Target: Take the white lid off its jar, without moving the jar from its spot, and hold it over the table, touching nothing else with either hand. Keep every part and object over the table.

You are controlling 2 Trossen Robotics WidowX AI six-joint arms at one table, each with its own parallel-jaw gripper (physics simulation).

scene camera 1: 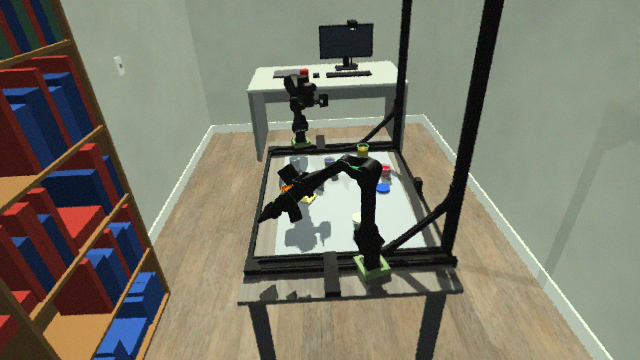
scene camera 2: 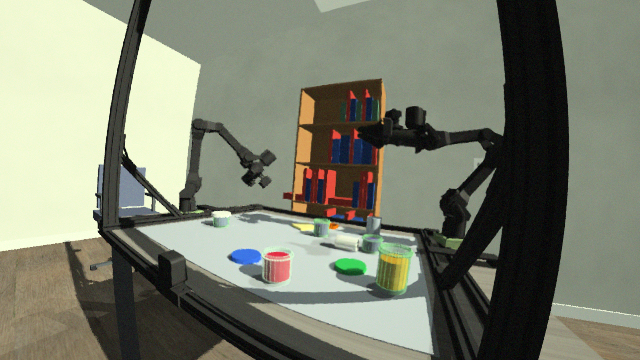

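Where they show: left gripper, fingertip midpoint: [scene camera 1: 261, 219]; right gripper, fingertip midpoint: [scene camera 1: 313, 106] [scene camera 2: 357, 132]; left arm's base, origin of the base link: [scene camera 1: 371, 262] [scene camera 2: 186, 210]; right arm's base, origin of the base link: [scene camera 1: 300, 140] [scene camera 2: 453, 236].
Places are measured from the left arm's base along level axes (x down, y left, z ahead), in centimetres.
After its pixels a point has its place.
Note:
The white lid [scene camera 1: 357, 217] @[x -2.8, y -4.6, z 22.1 cm] [scene camera 2: 221, 214] @[x -2.6, y -7.8, z 23.4 cm] sits on its small clear jar [scene camera 2: 221, 223] @[x 0.6, y -8.1, z 23.7 cm], upright near the left corner of the mat in scene camera 2. In scene camera 1 the left arm's base and upright link partly hide that jar. My left gripper [scene camera 1: 265, 216] @[x -18.0, y 34.0, z 15.2 cm] [scene camera 2: 255, 178] @[x -18.0, y 34.0, z 15.2 cm] is open and empty, raised above the table's left edge in scene camera 1, well away from the jar. My right gripper [scene camera 1: 325, 100] [scene camera 2: 369, 135] @[x -34.3, y -2.9, z 68.4 cm] is open and empty, held high, far from the jar. Finger detail is hard to see in both views.
A red-filled jar [scene camera 1: 385, 171] @[x -1.9, y -32.9, z 51.5 cm] [scene camera 2: 276, 268] @[x -1.3, y -36.9, z 54.7 cm], blue lid [scene camera 1: 383, 188] @[x 1.3, y -27.3, z 42.6 cm] [scene camera 2: 245, 256] @[x 1.3, y -28.7, z 44.4 cm], green lid [scene camera 2: 350, 266] @[x 1.3, y -26.2, z 68.0 cm] and yellow-filled jar [scene camera 1: 362, 150] @[x -3.9, y -30.5, z 73.1 cm] [scene camera 2: 393, 271] @[x -2.2, y -34.9, z 75.0 cm] stand or lie on the mat. A white cylinder [scene camera 2: 346, 243] @[x 0.0, y -13.8, z 67.1 cm] lies beside an open jar [scene camera 2: 372, 244] @[x -0.6, y -14.8, z 74.2 cm]. Another jar [scene camera 2: 321, 228] @[x -1.0, y -3.1, z 58.7 cm] stands near a yellow piece [scene camera 2: 303, 227] @[x 1.4, y 4.8, z 50.9 cm].

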